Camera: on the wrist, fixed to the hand. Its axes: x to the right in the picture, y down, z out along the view.
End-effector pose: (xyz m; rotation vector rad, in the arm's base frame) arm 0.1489 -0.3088 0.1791 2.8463 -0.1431 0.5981
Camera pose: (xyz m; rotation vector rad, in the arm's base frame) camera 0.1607 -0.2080 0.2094 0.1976 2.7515 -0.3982
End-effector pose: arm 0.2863 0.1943 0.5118 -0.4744 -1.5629 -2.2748
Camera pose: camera 0.2239 0.1802 0.4274 -1.1275 0.4298 0.3385
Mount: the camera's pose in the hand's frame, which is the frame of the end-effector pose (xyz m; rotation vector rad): 0.0183 -0.0932 -0.0469 0.0880 -0.0963 -3.1152
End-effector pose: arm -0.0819 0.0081 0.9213 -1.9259 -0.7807 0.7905
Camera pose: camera -0.0539 0.0375 1.0191 0.8545 -2.0452 -1.0591
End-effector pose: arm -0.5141 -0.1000 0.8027 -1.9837 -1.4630 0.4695
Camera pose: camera -0.5468 -0.0775 0.9009 1.5750 -2.1464 -0.7599
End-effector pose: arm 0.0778 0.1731 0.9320 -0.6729 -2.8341 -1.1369
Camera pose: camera 0.0176 0.0892 0.9085 -2.2721 0.6017 -0.0524
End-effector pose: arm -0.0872 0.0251 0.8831 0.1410 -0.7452 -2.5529
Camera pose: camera -0.1313 0.0629 0.7945 -0.5109 -0.0298 0.4936
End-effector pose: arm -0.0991 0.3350 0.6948 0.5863 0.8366 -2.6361
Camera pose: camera -0.1396 0.4329 0.6955 0.6456 -0.3649 0.3745
